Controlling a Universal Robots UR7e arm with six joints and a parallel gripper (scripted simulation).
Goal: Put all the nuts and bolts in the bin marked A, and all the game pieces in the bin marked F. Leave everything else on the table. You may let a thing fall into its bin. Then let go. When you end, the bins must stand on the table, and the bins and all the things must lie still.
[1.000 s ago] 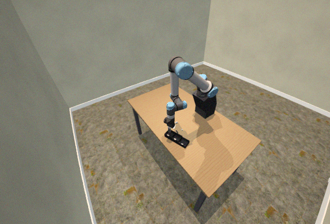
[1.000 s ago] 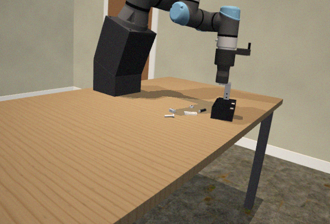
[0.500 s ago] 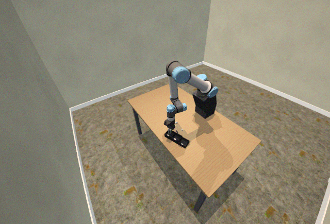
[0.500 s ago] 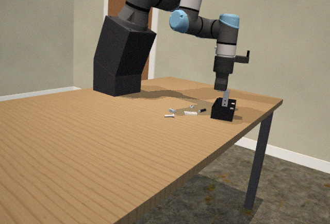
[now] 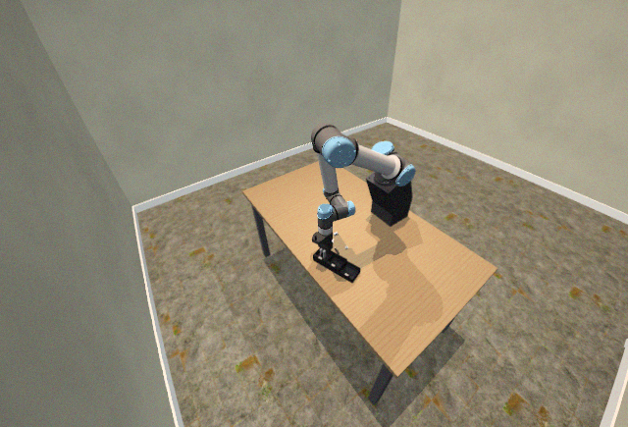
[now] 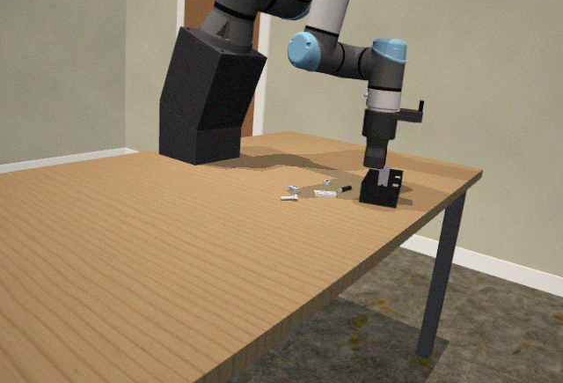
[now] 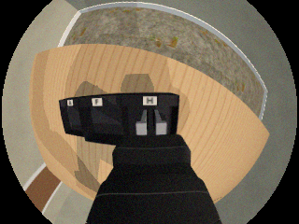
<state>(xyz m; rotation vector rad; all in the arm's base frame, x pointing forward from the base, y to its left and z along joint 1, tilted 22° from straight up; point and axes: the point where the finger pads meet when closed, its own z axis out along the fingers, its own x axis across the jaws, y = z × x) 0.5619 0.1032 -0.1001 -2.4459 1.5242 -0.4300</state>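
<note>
The black bin lies 4 cm behind my hand, 8 cm to the left of it and 1 cm below it. From my hand the other things lie so: bolt 12 cm behind, 18 cm to the right, 3 cm below; then small ring-shaped piece 16 cm behind, 3 cm below; then white speckled piece 10 cm behind, 8 cm to the right, 3 cm below.
</note>
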